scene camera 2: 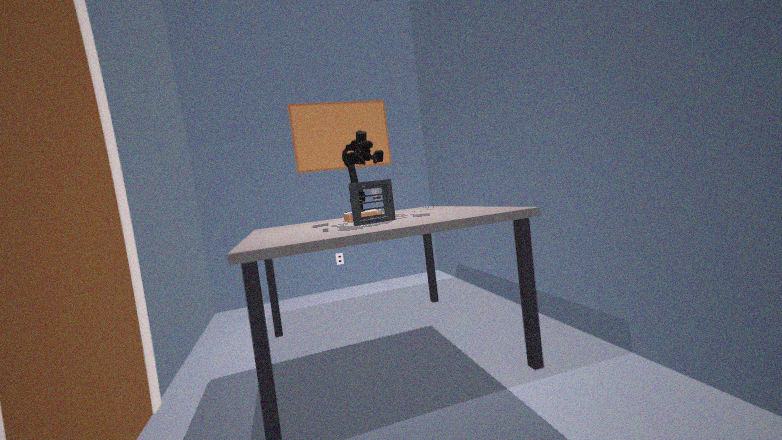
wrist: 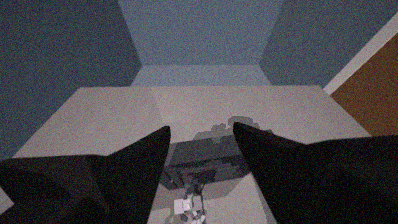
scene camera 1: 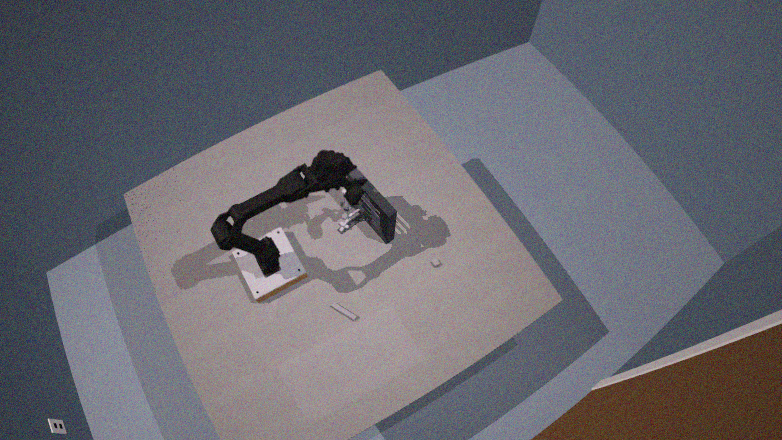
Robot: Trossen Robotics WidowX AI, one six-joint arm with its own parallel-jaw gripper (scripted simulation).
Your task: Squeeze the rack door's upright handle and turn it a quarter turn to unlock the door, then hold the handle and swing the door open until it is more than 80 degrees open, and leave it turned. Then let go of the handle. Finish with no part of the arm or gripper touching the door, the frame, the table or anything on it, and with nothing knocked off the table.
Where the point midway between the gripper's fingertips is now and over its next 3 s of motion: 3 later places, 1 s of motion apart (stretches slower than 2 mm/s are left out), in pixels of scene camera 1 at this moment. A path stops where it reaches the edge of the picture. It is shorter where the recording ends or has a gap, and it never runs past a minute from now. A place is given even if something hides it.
The gripper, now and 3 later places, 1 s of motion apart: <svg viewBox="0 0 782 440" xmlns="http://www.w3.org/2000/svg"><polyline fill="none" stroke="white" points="361,173 353,184 346,191 347,198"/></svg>
